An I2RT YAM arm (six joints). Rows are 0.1 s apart.
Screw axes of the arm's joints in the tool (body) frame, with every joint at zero. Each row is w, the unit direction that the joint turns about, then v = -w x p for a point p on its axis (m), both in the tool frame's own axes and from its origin. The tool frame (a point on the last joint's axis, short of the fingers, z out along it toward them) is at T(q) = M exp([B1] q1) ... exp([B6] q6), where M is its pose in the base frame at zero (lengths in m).
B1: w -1 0 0 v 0 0.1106 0
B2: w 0 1 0 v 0.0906 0 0.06
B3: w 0 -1 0 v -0.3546 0 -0.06
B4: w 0 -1 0 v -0.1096 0 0
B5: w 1 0 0 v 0 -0.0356 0
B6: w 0 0 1 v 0 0 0
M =
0 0 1 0.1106
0 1 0 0
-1 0 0 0.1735
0 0 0 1
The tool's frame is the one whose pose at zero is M.
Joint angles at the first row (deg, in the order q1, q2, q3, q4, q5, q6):
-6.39 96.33 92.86 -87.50 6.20 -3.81
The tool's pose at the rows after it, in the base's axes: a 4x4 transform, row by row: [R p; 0 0 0 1], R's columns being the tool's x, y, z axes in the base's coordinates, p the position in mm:
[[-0.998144, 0.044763, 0.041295, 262.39], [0.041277, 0.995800, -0.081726, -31.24], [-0.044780, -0.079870, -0.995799, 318.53], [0, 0, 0, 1]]
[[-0.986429, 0.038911, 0.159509, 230.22], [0.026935, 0.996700, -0.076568, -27.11], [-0.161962, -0.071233, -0.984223, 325.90], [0, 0, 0, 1]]
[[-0.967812, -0.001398, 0.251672, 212.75], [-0.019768, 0.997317, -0.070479, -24.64], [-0.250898, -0.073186, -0.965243, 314.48], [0, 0, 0, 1]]
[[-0.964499, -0.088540, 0.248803, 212.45], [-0.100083, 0.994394, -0.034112, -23.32], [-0.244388, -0.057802, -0.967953, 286.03], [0, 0, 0, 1]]
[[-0.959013, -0.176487, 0.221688, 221.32], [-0.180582, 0.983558, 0.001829, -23.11], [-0.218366, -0.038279, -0.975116, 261.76], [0, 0, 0, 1]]
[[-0.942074, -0.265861, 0.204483, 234.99], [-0.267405, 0.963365, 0.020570, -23.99], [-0.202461, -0.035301, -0.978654, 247.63], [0, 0, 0, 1]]
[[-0.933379, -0.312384, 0.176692, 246.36], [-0.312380, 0.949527, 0.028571, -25.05], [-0.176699, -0.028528, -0.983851, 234.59], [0, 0, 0, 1]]
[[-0.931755, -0.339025, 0.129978, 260.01], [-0.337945, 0.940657, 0.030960, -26.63], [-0.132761, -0.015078, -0.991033, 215.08], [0, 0, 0, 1]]
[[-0.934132, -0.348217, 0.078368, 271.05], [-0.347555, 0.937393, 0.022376, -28.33], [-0.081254, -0.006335, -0.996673, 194.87], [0, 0, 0, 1]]
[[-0.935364, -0.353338, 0.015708, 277.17], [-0.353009, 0.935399, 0.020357, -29.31], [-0.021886, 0.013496, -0.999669, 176.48], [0, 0, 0, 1]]
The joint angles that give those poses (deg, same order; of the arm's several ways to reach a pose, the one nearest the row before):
-6.20 88.18 85.97 -84.93 4.40 -3.84
-6.20 78.83 79.15 -80.71 3.38 -4.58
-6.20 72.31 71.22 -73.95 2.46 -7.14
-6.20 71.35 64.07 -68.18 0.40 -11.75
-6.20 73.76 60.38 -63.90 -1.48 -16.45
-6.20 77.41 59.96 -60.95 -2.44 -21.58
-6.20 80.95 59.96 -59.07 -2.72 -24.32
-6.20 85.86 59.96 -56.86 -2.57 -25.91
-6.20 90.63 59.97 -55.00 -1.76 -26.52
-6.20 94.74 59.94 -54.44 -1.26 -26.87

